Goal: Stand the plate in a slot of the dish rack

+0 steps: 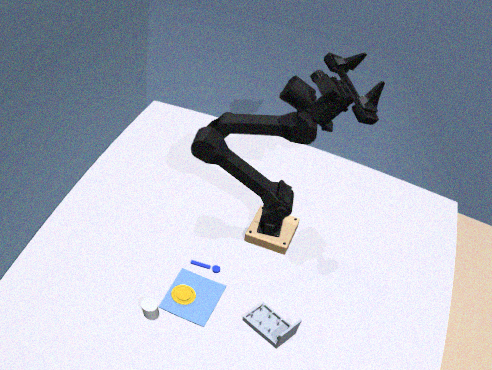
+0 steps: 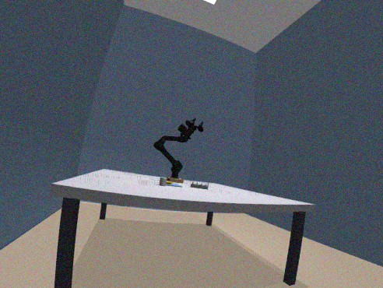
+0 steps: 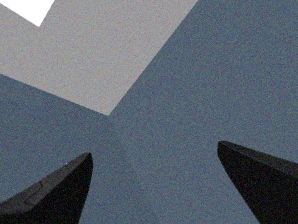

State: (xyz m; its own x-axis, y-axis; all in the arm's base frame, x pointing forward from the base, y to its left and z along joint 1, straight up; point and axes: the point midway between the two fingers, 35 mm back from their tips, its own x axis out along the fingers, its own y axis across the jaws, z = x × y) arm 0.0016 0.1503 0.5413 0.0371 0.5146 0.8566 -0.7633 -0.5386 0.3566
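My gripper tip is now 29 cm short of the yellow plate, 34 cm to the left of it and 59 cm above it. Round my gripper tip: grey dish rack 31 cm ahead, 10 cm to the right, 58 cm below; blue spoon 16 cm ahead, 30 cm to the right, 60 cm below; blue mat 28 cm ahead, 32 cm to the right, 60 cm below.
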